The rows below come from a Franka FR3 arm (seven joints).
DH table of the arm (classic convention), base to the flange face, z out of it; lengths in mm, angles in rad. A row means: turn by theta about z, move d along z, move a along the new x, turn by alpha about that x. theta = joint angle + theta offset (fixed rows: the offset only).
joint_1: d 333, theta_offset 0, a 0, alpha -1.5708
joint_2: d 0, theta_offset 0, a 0, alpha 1.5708
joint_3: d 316, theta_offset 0, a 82.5, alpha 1.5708
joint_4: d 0, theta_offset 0, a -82.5, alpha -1.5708
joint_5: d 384, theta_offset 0, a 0, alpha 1.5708
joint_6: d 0, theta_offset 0, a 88, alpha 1.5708
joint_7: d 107, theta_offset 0, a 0, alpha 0
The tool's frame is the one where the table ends.
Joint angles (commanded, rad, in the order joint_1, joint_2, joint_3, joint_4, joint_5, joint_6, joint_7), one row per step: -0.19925, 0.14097, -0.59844, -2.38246, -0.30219, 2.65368, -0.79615; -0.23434, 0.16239, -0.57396, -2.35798, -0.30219, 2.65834, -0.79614; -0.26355, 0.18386, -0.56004, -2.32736, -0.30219, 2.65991, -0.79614; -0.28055, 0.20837, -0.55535, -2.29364, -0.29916, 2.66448, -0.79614; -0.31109, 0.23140, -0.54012, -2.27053, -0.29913, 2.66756, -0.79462; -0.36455, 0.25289, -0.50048, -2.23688, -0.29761, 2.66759, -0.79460; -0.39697, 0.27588, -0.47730, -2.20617, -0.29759, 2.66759, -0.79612; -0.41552, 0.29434, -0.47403, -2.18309, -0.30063, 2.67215, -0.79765; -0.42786, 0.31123, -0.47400, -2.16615, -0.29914, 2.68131, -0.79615
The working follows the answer.
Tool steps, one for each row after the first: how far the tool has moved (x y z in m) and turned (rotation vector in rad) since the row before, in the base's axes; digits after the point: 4 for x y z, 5 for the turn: 0.0020, -0.0093, -0.0002, -0.01159, -0.00076, -0.00765; 0.0015, -0.0123, 0.0021, -0.01526, -0.00211, -0.01225; 0.0034, -0.0119, 0.0025, -0.01838, -0.00471, -0.01002; -0.0009, -0.0105, -0.0021, -0.00878, 0.00266, -0.01362; 0.0017, -0.0123, 0.0007, -0.00840, -0.00588, -0.01216; 0.0027, -0.0098, -0.0006, -0.00876, -0.00041, -0.00486; -0.0011, -0.0105, 0.0002, -0.01278, 0.00044, -0.00727; -0.0011, -0.0082, -0.0009, -0.01071, -0.00368, -0.00963
Tool pose at each row, in the base's axes (x y z in m, rotation vector in rad; rounded; the steps above come from the unrounded poses): 0.3662, -0.3654, 0.2858, 2.84433, 0.38124, -0.10274; 0.3682, -0.3747, 0.2856, 2.83452, 0.36844, -0.10503; 0.3696, -0.3870, 0.2876, 2.82193, 0.34839, -0.10689; 0.3730, -0.3989, 0.2901, 2.80558, 0.33057, -0.10503; 0.3721, -0.4095, 0.2880, 2.79957, 0.31092, -0.11302; 0.3738, -0.4217, 0.2887, 2.79330, 0.29139, -0.10863; 0.3765, -0.4316, 0.2881, 2.78545, 0.28336, -0.11022; 0.3754, -0.4420, 0.2883, 2.77401, 0.27172, -0.11400; 0.3743, -0.4502, 0.2874, 2.76489, 0.25610, -0.11241

